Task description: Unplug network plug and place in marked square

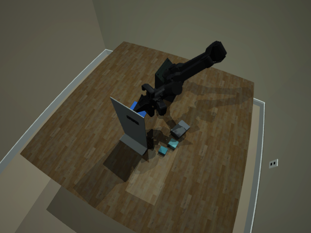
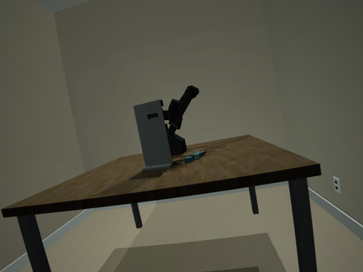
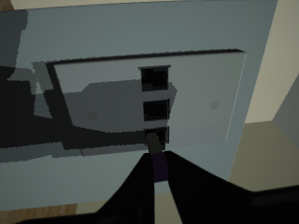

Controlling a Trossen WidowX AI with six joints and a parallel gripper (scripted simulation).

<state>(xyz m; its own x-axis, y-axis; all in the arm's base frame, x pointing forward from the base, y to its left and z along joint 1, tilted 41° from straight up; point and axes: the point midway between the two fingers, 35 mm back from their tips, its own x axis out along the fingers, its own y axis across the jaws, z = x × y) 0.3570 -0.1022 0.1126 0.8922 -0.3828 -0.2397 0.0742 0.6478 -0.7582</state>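
My gripper tip is 170 mm past the blue marked square, 90 mm to the left of it and 290 mm above it. Also, from my gripper tip: upright panel 40 mm ahead, 120 mm below; flat grey tile 150 mm behind, 210 mm to the left, 280 mm below; network plug right at my gripper tip.
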